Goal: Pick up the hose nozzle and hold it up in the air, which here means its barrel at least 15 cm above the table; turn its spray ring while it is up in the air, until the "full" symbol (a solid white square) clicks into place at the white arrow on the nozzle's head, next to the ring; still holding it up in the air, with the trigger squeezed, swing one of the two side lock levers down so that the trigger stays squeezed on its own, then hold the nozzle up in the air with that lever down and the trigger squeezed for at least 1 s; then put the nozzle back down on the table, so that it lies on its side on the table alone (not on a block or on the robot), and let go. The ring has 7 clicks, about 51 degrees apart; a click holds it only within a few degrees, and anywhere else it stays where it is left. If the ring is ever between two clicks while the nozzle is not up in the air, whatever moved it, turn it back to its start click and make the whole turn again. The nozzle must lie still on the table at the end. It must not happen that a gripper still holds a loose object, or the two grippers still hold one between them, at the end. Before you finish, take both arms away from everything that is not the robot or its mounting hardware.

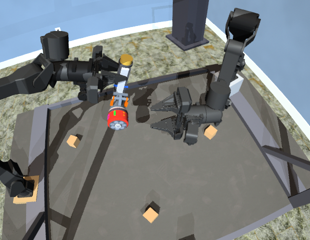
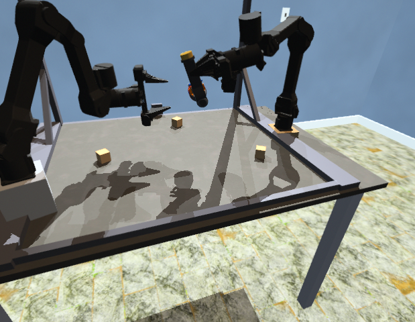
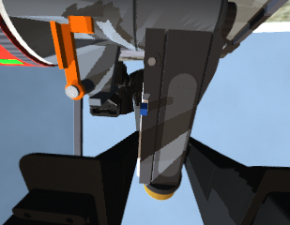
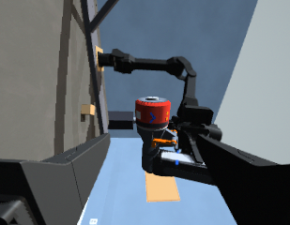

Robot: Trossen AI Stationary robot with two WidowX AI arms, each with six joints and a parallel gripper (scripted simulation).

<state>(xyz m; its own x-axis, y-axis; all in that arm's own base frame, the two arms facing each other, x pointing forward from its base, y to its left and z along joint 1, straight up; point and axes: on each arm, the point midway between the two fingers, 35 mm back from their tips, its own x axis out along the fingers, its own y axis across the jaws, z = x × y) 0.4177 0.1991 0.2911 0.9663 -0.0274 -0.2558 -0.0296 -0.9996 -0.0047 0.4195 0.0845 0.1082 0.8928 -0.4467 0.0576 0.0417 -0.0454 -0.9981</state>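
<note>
My right hand is 5 cm short of the red spray ring, 12 cm to the right of it and 1 cm below it.
</note>
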